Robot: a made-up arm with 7 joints. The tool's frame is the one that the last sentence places.
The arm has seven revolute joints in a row. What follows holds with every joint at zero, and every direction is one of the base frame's.
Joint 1 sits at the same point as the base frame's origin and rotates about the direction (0.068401, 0.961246, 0.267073).
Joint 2 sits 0.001 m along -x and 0.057 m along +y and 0.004 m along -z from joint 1 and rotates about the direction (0.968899, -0.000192, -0.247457).
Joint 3 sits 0.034 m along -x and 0.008 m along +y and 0.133 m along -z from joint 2 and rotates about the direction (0.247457, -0.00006, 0.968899).
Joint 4 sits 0.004 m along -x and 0.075 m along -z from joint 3 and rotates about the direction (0.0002, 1, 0.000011).
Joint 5 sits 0.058 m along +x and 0.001 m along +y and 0.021 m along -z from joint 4 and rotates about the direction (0.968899, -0.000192, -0.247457).
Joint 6 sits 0.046 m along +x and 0.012 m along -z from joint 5 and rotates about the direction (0.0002, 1, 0.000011).
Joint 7 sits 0.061 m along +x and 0.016 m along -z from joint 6 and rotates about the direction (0.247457, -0.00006, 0.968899).
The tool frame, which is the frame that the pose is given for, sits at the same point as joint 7; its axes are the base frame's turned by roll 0, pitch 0.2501 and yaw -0.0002 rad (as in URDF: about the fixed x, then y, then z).
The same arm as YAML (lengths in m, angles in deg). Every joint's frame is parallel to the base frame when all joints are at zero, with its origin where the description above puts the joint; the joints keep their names.
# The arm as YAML. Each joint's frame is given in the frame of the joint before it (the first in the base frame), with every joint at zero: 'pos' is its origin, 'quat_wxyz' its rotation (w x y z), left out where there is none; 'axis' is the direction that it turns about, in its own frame. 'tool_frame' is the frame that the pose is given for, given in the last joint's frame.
length_unit: m
angle_unit: deg
joints:
  - joint: joint 1
    pos: [0.0, 0.0, 0.0]
    axis: [0.068403, 0.961235, 0.26711]
  - joint: joint 2
    pos: [-0.001, 0.057, -0.004]
    axis: [0.968889, -0.0002, -0.247497]
  - joint: joint 3
    pos: [-0.034, 0.008, -0.133]
    axis: [0.247497, -0.0001, 0.968889]
  - joint: joint 4
    pos: [-0.004, 0.0, -0.075]
    axis: [0.0002, 1.0, 0.0]
  - joint: joint 5
    pos: [0.058, 0.001, -0.021]
    axis: [0.968889, -0.0002, -0.247497]
  - joint: joint 6
    pos: [0.046, 0.0, -0.012]
    axis: [0.0002, 1.0, 0.0]
  - joint: joint 7
    pos: [0.061, 0.0, -0.016]
    axis: [0.247497, -0.0001, 0.968889]
tool_frame:
  pos: [0.0, 0.0, 0.0]
  quat_wxyz: [0.992191, 0.000012, 0.124724, -0.000099]

